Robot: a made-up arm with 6 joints.
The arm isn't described. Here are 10 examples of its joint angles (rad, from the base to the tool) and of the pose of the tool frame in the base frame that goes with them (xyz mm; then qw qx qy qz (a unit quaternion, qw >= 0)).
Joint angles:
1: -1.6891 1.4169 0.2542 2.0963 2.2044 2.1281
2: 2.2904 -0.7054 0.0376 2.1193 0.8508 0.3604
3: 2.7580 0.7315 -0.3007 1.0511 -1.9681 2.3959
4: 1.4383 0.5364 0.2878 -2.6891 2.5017 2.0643
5: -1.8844 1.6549 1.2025 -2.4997 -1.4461 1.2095
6: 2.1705 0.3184 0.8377 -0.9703 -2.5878 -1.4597
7: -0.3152 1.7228 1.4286 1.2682 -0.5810 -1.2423
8: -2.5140 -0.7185 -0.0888 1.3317 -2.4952 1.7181
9: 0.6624 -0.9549 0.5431 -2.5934 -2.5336 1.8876
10: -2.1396 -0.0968 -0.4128 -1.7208 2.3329 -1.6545
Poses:
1: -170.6 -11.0 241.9 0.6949 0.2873 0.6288 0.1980
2: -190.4 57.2 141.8 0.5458 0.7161 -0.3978 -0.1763
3: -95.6 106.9 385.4 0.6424 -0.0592 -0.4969 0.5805
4: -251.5 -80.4 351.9 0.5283 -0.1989 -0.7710 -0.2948
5: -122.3 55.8 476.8 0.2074 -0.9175 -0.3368 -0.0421
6: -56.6 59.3 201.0 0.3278 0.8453 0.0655 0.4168
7: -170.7 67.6 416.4 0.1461 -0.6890 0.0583 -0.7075
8: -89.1 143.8 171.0 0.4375 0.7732 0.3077 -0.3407
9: -129.7 -41.0 368.4 0.1664 0.6973 -0.6851 -0.1298
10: 27.1 -36.3 325.9 0.2284 0.6390 -0.5838 0.4457
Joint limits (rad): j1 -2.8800..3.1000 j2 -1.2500..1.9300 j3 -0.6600..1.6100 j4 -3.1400..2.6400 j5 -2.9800..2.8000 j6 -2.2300..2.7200
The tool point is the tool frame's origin. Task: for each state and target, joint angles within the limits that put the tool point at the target. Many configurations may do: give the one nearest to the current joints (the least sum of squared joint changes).
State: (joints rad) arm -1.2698 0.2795 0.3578 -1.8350 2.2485 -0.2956
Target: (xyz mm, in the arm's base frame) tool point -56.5 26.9 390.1
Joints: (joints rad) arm -0.9878 0.9788 -0.0173 -1.6397 1.9705 0.0965
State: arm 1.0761 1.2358 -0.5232 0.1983 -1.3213 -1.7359
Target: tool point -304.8 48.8 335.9
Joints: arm 0.7493 1.5188 -0.6600 0.3162 -0.9881 -1.6990
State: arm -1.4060 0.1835 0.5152 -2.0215 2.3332 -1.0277
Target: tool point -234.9 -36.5 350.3
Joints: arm -1.2594 -0.1320 0.9928 -2.1208 2.7225 -1.0247
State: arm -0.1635 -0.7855 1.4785 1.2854 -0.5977 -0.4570
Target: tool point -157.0 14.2 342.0
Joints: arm -0.9537 -1.2500 1.3939 1.0491 -0.0282 -0.0993
